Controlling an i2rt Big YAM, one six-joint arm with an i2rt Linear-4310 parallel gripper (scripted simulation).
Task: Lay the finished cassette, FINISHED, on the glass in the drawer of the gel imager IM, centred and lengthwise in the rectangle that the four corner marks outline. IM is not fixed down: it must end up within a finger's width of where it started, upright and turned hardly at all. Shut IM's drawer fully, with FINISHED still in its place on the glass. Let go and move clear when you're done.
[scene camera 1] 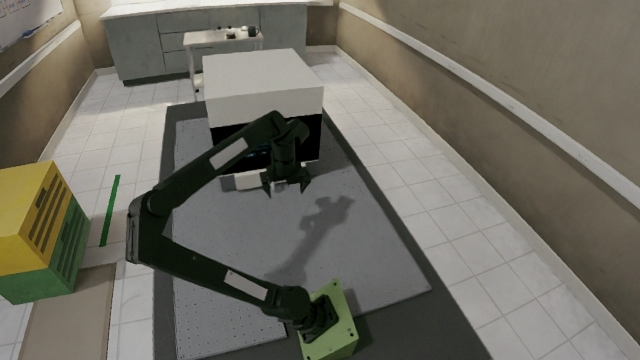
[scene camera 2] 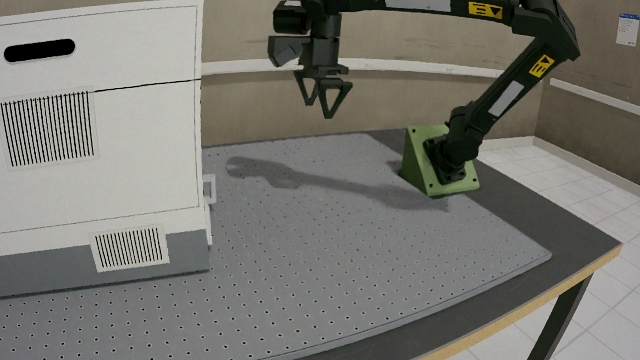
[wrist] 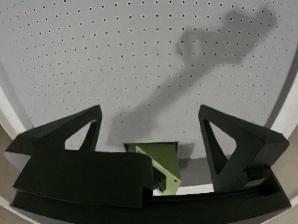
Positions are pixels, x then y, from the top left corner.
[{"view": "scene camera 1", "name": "my gripper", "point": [285,195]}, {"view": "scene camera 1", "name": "gel imager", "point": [240,87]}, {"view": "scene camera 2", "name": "my gripper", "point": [318,111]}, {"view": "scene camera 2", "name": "gel imager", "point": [108,165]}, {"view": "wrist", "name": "my gripper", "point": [150,109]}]
